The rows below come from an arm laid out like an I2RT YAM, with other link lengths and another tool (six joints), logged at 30 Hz.
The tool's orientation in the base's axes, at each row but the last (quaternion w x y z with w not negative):
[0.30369 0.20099 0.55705 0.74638]
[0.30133 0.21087 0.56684 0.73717]
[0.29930 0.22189 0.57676 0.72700]
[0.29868 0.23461 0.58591 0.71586]
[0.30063 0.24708 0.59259 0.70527]
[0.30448 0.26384 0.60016 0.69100]
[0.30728 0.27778 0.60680 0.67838]
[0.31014 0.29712 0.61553 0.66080]
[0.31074 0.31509 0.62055 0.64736]
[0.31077 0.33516 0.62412 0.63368]
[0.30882 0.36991 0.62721 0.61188]
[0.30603 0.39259 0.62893 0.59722]
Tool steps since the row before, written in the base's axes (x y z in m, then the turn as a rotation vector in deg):
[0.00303 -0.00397 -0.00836 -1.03 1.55 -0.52]
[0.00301 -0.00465 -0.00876 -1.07 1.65 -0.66]
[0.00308 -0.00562 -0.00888 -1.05 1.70 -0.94]
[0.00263 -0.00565 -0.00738 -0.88 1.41 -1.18]
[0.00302 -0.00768 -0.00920 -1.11 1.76 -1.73]
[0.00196 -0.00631 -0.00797 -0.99 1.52 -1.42]
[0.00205 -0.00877 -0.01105 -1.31 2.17 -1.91]
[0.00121 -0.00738 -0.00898 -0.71 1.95 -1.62]
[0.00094 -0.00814 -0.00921 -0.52 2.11 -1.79]
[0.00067 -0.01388 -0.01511 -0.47 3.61 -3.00]
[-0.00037 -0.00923 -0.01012 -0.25 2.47 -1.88]
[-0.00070 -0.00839 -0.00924 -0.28 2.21 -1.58]
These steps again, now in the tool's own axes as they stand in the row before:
[-0.00459 -0.00789 -0.00338 1.83 -0.56 0.29]
[-0.00510 -0.00823 -0.00368 1.93 -0.71 0.29]
[-0.00591 -0.00830 -0.00401 1.95 -0.99 0.28]
[-0.00574 -0.00686 -0.00364 1.63 -1.21 0.14]
[-0.00754 -0.00856 -0.00477 2.05 -1.76 0.12]
[-0.00597 -0.00750 -0.00391 1.79 -1.45 0.09]
[-0.00800 -0.01049 -0.00539 2.49 -1.96 0.23]
[-0.00659 -0.00865 -0.00430 1.94 -1.68 0.57]
[-0.00724 -0.00891 -0.00449 1.95 -1.86 0.81]
[-0.01222 -0.01470 -0.00749 3.10 -3.11 1.73]
[-0.00823 -0.00990 -0.00467 2.09 -1.95 1.24]
[-0.00763 -0.00907 -0.00397 1.91 -1.65 1.05]

